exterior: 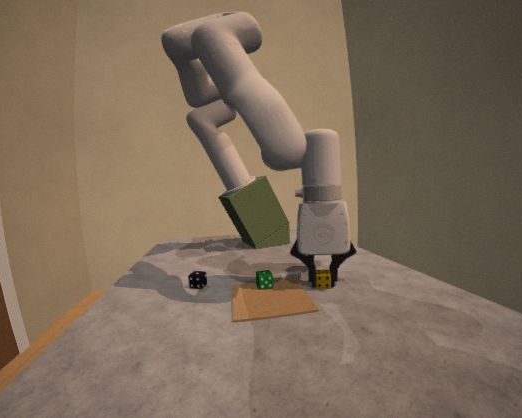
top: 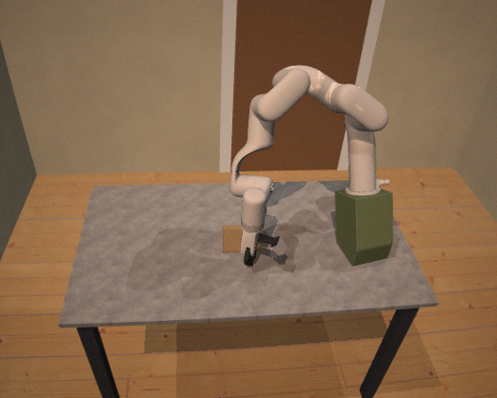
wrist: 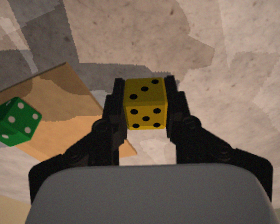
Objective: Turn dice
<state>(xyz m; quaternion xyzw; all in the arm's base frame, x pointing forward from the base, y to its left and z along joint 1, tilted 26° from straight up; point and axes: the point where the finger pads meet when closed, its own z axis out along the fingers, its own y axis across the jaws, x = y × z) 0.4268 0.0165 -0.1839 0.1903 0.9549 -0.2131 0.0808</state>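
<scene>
My gripper is now 110 mm to the left of the green die and 30 mm past it. The rest, counted from my hand: tan mat 120 mm to the right, 20 mm below, 10 mm ahead; yellow die 10 mm below; black die 250 mm to the right, 90 mm behind, 10 mm below.
</scene>
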